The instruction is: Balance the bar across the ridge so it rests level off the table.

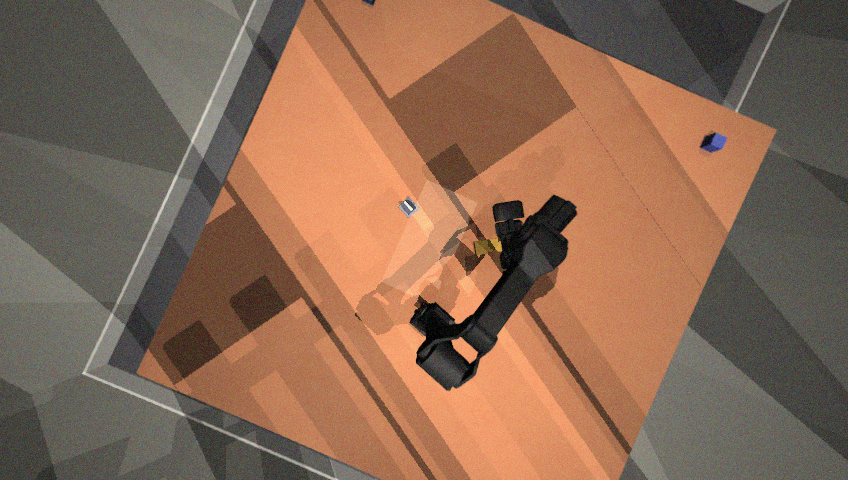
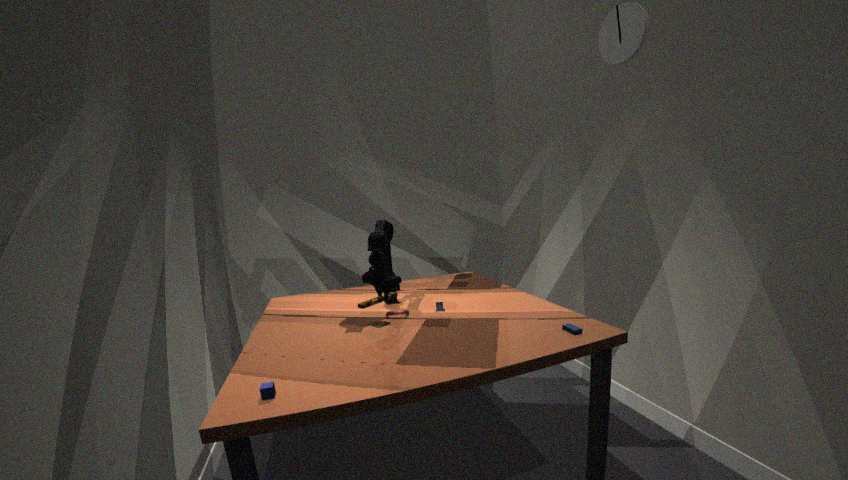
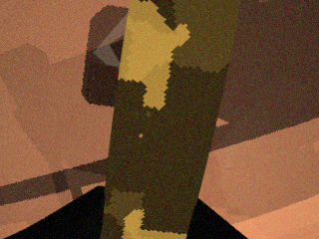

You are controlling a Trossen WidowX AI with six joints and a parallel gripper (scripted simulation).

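The ridge is 10 mm behind my gripper tip, 250 mm to the left of it and 60 mm below it. Round my gripper tip: blue cube 480 mm ahead, 420 mm to the right, 80 mm below; yellow bar 20 mm ahead, 20 mm to the right; flat blue block 480 mm ahead, 580 mm to the left, 90 mm below.
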